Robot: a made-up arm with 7 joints. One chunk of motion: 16 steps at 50 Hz.
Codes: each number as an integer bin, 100 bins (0 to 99) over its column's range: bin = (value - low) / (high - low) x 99, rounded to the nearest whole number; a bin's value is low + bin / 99 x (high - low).
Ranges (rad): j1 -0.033..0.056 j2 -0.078..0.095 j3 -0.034..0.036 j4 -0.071..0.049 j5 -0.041..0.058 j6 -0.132..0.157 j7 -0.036..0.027
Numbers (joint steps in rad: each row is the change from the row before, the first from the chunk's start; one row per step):
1: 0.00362 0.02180 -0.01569 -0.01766 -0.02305 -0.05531 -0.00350
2: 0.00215 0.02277 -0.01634 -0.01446 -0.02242 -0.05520 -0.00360
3: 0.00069 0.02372 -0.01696 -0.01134 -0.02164 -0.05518 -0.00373
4: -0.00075 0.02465 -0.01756 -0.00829 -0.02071 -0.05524 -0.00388
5: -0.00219 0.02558 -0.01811 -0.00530 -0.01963 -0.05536 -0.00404
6: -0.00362 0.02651 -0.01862 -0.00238 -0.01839 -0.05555 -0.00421
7: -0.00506 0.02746 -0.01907 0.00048 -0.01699 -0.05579 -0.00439
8: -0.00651 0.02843 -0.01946 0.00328 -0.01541 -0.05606 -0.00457
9: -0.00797 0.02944 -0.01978 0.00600 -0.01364 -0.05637 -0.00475
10: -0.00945 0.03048 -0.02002 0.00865 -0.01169 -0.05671 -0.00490
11: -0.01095 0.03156 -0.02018 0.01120 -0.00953 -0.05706 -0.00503
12: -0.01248 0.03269 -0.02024 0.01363 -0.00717 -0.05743 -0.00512
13: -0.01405 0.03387 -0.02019 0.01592 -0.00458 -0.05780 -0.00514
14: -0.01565 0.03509 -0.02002 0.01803 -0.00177 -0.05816 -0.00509
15: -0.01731 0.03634 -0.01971 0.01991 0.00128 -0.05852 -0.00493
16: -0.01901 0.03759 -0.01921 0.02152 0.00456 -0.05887 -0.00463
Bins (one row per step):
1: 41 57 26 44 18 26 51
2: 39 58 25 47 19 26 51
3: 37 58 24 49 19 26 51
4: 36 59 23 52 20 26 50
5: 34 59 22 54 21 26 50
6: 33 60 22 57 23 26 50
7: 31 60 21 59 24 26 50
8: 29 61 21 61 26 26 49
9: 28 61 20 64 27 26 49
10: 26 62 20 66 29 26 49
11: 25 63 20 68 31 26 49
12: 23 63 19 70 34 26 49
13: 21 64 20 72 36 25 48
14: 19 65 20 73 39 25 49
15: 17 65 20 75 42 25 49
16: 16 66 21 76 46 25 49

